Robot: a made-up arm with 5 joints.
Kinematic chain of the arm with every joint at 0, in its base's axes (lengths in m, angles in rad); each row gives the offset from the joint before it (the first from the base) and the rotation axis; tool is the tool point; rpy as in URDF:
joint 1: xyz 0.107 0 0.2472 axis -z
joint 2: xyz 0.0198 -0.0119 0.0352 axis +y
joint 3: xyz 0.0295 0 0.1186 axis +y
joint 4: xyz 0.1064 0 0.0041 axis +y
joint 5: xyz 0.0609 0.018 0 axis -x
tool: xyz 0 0 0 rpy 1.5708 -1.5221 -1.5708
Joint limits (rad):
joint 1: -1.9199..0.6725
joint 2: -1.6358..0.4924
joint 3: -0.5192..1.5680
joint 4: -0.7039..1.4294
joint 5: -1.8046..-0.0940
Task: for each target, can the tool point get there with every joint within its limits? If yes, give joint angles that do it. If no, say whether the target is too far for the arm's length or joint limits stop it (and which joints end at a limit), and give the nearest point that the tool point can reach.
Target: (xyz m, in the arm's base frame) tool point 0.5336 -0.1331 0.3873
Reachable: no: too far | nearest point 0.3640 -0.0802 0.3799 | short by 0.178 m
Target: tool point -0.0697 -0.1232 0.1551
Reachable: no: joint limits stop it (at a limit: joint 1, joint 2, joint 3) | nearest point 0.0963 0.0116 0.2320 | short by 0.227 m
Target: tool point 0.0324 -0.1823 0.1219
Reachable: no: joint limits stop it (at a limit: joint 1, joint 2) | nearest point 0.1666 -0.0396 0.2084 | short by 0.214 m
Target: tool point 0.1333 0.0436 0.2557
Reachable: yes | joints -0.9076 -0.2414 1.3293 0.8631 -0.6833
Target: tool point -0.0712 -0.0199 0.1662
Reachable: no: joint limits stop it (at a limit: joint 1, joint 2) | nearest point 0.0823 0.0501 0.2121 | short by 0.175 m
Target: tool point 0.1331 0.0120 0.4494
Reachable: yes | joints -0.2164 -1.3392 0.4157 0.5227 -1.0027
